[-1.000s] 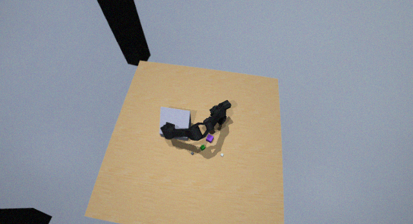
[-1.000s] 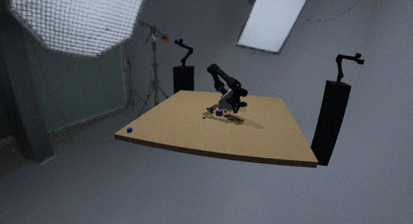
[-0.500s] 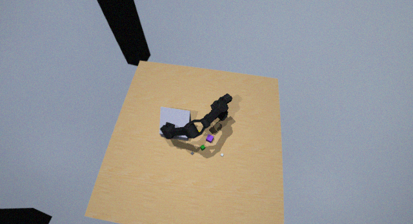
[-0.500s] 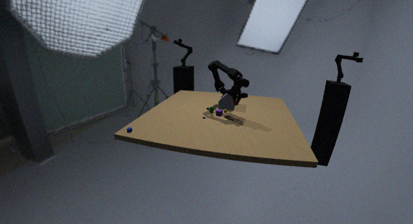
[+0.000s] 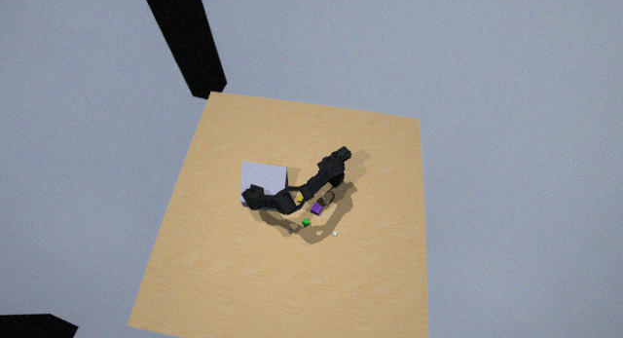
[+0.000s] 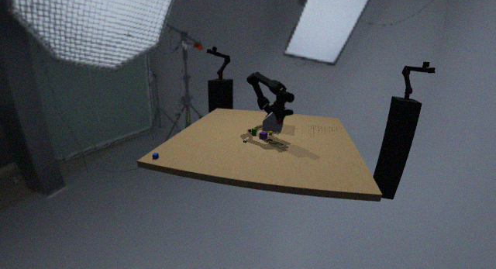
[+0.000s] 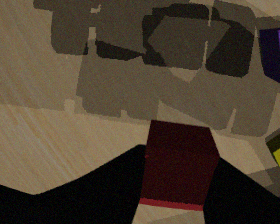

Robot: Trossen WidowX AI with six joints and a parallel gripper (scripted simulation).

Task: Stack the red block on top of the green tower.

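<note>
Now: the purple block 11 cm to the right of my gripper tip and 11 cm below it. From my gripper tip the other things lie so: yellow block (12 cm below, 10 cm behind, 8 cm to the right); then small white block (20 cm to the right, 12 cm below, 11 cm ahead); then dark red block (right at my gripper tip).
</note>
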